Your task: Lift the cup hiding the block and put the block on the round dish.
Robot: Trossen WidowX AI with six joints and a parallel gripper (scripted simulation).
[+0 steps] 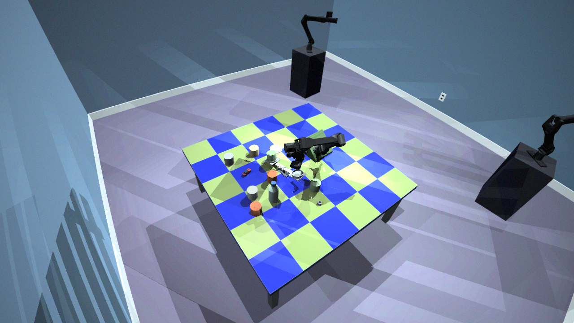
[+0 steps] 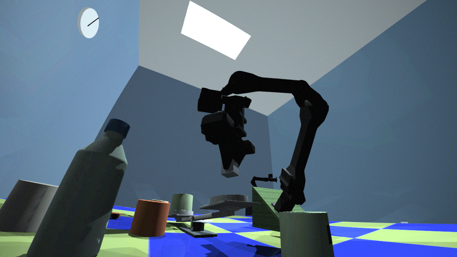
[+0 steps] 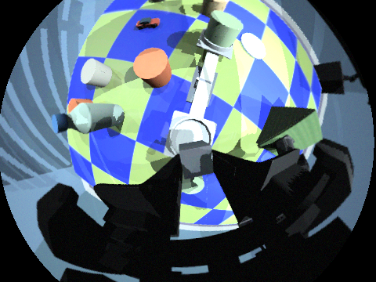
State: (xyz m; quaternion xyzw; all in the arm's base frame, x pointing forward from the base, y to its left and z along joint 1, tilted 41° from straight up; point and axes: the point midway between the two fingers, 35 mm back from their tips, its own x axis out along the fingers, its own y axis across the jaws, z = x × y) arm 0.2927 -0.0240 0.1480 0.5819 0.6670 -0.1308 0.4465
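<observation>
Now: the white round dish 350 mm to the right of my gripper tip, 140 mm below it and 110 mm behind it. Round my gripper tip: grey-green cup 150 mm to the left, 110 mm below, 50 mm behind; nut 240 mm to the left, 130 mm below, 20 mm ahead; grey block 10 mm above.
</observation>
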